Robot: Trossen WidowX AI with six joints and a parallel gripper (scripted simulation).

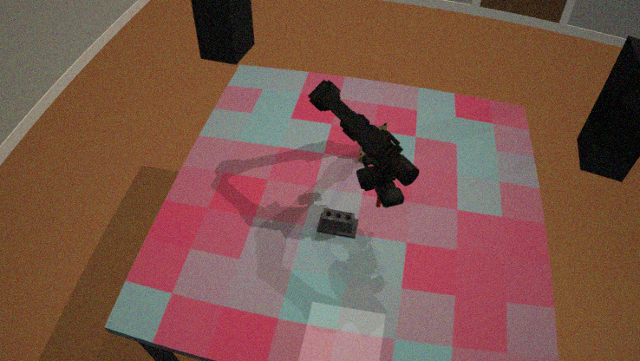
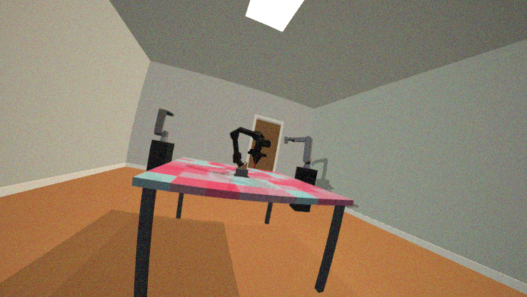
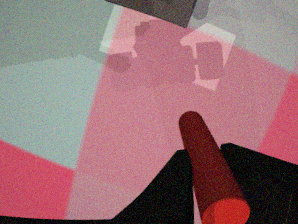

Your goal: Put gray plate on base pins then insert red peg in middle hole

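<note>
The gray plate is 110 mm to the right of my gripper tip, 70 mm below it and 70 mm ahead of it. From my gripper tip the other things lie so: red peg (right at my gripper tip); dark base (110 mm to the right, 110 mm below, 60 mm ahead).
</note>
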